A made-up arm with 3 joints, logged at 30 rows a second.
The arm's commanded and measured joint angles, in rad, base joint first. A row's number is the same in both.
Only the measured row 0 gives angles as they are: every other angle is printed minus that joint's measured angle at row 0.
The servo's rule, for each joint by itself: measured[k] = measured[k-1] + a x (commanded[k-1-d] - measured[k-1]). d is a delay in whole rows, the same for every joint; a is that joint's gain. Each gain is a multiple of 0.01, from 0.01 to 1. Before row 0 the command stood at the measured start. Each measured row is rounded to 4 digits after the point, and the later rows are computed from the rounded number. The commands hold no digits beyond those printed.
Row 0, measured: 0.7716, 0.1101, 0.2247
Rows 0 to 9, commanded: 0.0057, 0.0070, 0.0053; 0.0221, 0.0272, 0.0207; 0.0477, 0.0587, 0.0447; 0.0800, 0.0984, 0.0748; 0.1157, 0.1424, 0.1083; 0.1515, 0.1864, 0.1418; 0.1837, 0.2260, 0.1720; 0.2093, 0.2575, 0.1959; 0.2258, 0.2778, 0.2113; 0.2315, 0.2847, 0.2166
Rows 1 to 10, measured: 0.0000, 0.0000, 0.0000; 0.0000, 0.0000, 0.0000; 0.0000, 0.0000, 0.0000; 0.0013, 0.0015, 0.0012; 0.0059, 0.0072, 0.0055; 0.0151, 0.0185, 0.0141; 0.0294, 0.0361, 0.0275; 0.0484, 0.0595, 0.0453; 0.0711, 0.0874, 0.0665; 0.0959, 0.1179, 0.0897
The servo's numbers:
d 3
a 0.22 0.22 0.22

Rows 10 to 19, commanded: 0.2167, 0.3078, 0.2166; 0.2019, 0.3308, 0.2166; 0.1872, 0.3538, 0.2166; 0.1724, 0.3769, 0.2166; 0.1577, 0.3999, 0.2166; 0.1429, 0.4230, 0.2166; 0.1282, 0.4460, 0.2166; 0.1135, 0.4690, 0.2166; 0.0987, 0.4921, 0.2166; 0.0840, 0.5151, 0.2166
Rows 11 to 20, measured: 0.1208, 0.1486, 0.1131; 0.1439, 0.1770, 0.1347; 0.1632, 0.2007, 0.1527; 0.1750, 0.2243, 0.1668; 0.1809, 0.2477, 0.1778; 0.1823, 0.2710, 0.1863; 0.1801, 0.2943, 0.1930; 0.1752, 0.3175, 0.1982; 0.1681, 0.3407, 0.2022; 0.1593, 0.3639, 0.2054
